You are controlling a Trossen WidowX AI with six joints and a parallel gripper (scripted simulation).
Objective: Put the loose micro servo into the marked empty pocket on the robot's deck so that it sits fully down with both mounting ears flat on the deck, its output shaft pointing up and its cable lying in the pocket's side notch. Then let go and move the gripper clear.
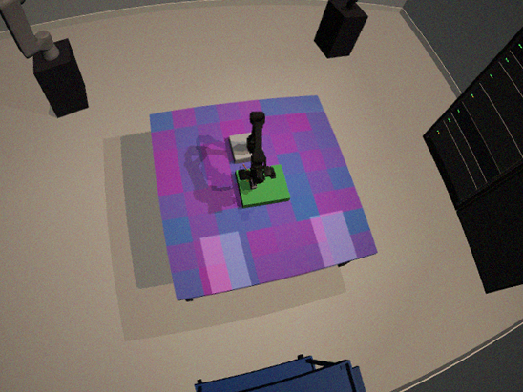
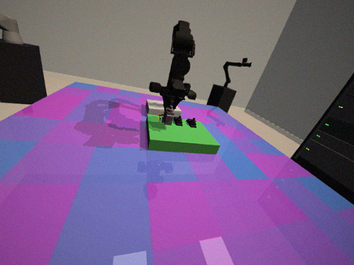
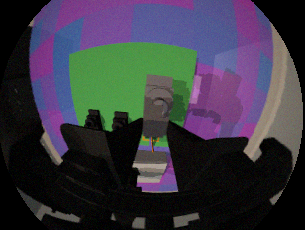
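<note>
My gripper tip is now 100 mm above the green deck, 60 mm to the right of it and 60 mm short of it.
</note>
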